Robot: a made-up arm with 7 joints.
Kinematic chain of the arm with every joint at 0, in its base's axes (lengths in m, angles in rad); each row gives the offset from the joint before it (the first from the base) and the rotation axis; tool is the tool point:
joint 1: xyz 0 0 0.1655 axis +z
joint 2: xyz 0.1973 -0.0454 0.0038 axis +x
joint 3: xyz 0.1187 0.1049 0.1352 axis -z
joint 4: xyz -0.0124 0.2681 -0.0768 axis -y
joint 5: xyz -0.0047 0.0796 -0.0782 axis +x
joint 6: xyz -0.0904 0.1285 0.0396 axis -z
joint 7: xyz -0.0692 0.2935 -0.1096 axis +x
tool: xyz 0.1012 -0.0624 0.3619
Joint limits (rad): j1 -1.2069..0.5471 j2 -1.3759..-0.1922 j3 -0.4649..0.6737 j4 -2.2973..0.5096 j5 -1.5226..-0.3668 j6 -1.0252..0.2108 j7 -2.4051..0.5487
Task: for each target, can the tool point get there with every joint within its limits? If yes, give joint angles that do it. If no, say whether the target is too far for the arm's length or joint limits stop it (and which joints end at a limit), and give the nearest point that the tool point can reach.
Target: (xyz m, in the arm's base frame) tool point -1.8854 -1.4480 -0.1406
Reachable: no: too far | nearest point -0.5462 -0.8268 -0.1968 | short by 1.477 m
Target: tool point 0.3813 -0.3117 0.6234
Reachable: no: joint limits stop it (at a limit: joint 1, joint 3, joint 4, joint 5, joint 6, joint 7) | nearest point 0.5163 -0.1569 0.9065 | short by 0.350 m
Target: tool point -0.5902 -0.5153 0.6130
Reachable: no: joint limits stop it (at a limit: joint 1, joint 2, joint 3) | nearest point -0.4760 -0.3144 0.5103 | short by 0.253 m
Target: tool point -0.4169 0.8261 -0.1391
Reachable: yes | joints 0.1282 -0.8175 0.1389 -1.6836 -1.1781 -0.4000 -1.4757
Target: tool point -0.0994 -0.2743 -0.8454
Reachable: yes | joints -0.6335 -1.2555 0.5460 -0.2716 -1.3424 -0.5708 -1.4095
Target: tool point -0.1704 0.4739 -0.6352
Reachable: yes | joints -0.3933 -1.1998 -0.1504 -0.7643 -0.8140 -0.6856 -0.8356
